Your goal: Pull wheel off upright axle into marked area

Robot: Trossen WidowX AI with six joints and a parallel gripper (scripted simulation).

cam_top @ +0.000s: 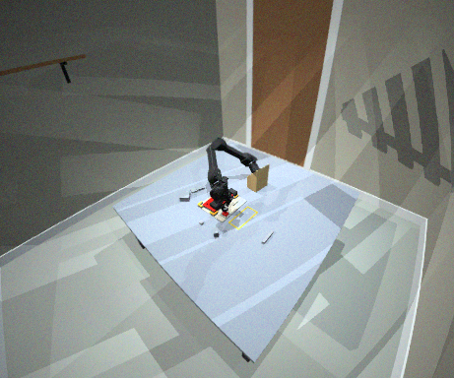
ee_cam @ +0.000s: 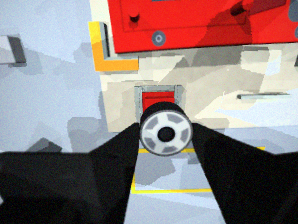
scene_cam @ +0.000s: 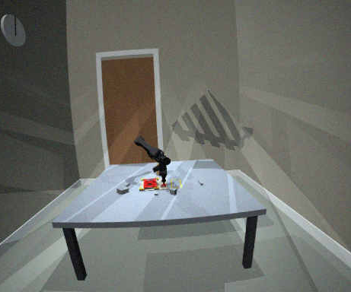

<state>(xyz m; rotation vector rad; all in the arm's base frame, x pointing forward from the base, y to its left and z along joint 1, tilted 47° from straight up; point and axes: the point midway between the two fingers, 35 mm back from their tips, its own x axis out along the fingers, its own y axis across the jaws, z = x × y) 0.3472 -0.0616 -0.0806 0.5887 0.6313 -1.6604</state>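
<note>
My gripper tip is now right at the wheel. From my gripper tip the other things lie so: grey block: 60 mm ahead, 330 mm to the right, 40 mm below; then small grey cube: 150 mm ahead, 70 mm to the right, 50 mm below; then grey bar: 10 mm behind, 310 mm to the left, 50 mm below.
</note>
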